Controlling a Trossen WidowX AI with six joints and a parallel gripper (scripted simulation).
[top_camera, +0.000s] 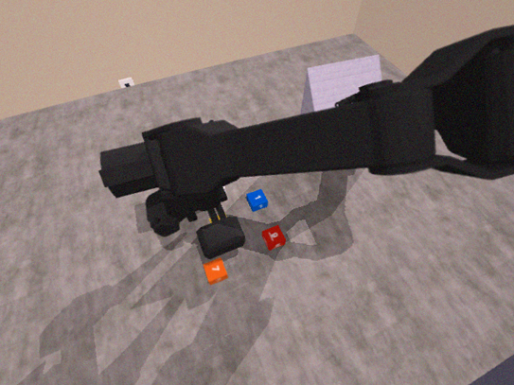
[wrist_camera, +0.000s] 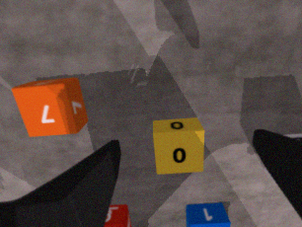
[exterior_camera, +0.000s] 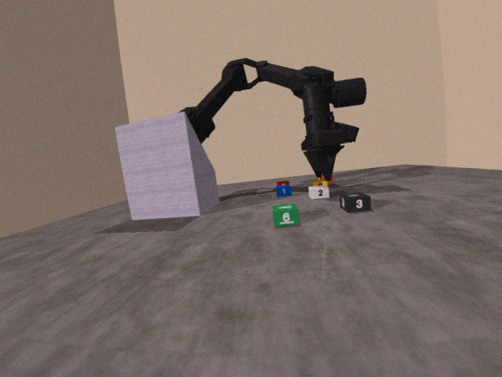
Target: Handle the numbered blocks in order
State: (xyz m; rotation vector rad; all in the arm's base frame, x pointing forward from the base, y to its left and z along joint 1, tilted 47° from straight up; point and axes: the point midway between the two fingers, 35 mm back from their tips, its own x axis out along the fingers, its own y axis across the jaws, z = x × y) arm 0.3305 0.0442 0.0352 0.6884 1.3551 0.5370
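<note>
Now: gripper tip 1 cm past the yellow 0 block and 1 cm above it. Round my gripper tip: white 2 block: 3 cm behind, 8 cm to the right, 1 cm below; blue 1 block: 10 cm behind, 1 cm to the right, 1 cm below; orange 7 block: 3 cm ahead, 8 cm to the left, 1 cm below.
</note>
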